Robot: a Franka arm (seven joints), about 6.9 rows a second.
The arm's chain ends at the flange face. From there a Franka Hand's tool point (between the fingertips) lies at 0.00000 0.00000 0.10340 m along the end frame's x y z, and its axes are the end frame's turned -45 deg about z.
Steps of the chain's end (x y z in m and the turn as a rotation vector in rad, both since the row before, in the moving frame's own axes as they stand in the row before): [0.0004, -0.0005, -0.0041, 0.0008, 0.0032, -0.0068]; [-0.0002, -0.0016, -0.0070, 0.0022, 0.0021, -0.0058]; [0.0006, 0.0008, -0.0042, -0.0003, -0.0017, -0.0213]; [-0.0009, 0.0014, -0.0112, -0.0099, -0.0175, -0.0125]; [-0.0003, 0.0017, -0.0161, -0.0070, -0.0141, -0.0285]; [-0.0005, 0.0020, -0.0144, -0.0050, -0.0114, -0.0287]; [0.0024, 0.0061, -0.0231, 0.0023, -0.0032, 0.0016]
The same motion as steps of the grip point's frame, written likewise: [0.0009, 0.0001, -0.0041, -0.0017, 0.0028, -0.0068]; [0.0013, -0.0013, -0.0070, 0.0001, 0.0030, -0.0058]; [-0.0003, 0.0009, -0.0042, 0.0010, -0.0014, -0.0213]; [-0.0036, -0.0002, -0.0112, 0.0054, -0.0194, -0.0125]; [-0.0030, 0.0005, -0.0161, 0.0050, -0.0149, -0.0285]; [-0.0030, 0.0006, -0.0144, 0.0045, -0.0116, -0.0287]; [-0.0027, 0.0056, -0.0231, 0.0039, -0.0006, 0.0016]
